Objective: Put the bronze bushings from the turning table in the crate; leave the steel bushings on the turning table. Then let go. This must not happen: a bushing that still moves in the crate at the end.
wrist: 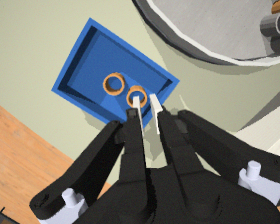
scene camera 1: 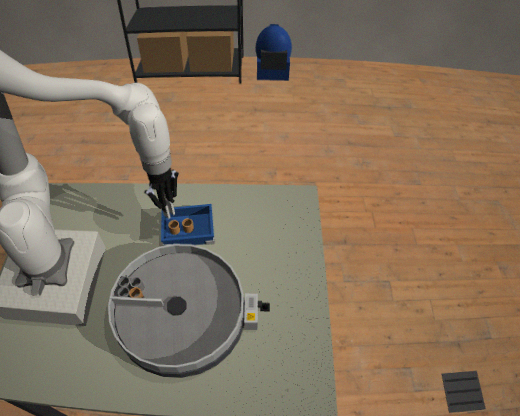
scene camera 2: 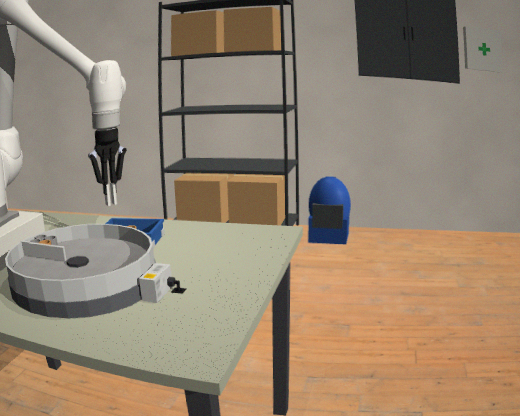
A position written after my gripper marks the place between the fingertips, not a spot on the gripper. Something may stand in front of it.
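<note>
There is a crate (scene camera 1: 203, 233) that I can see, and the wrist view shows the crate too (wrist: 94, 56), as does scene camera 2 (scene camera 2: 142, 224). My own gripper (scene camera 2: 111, 204) is visible as well. I find the gripper again in scene camera 1 (scene camera 1: 169, 214) and also in the wrist view (wrist: 145, 104).
</note>
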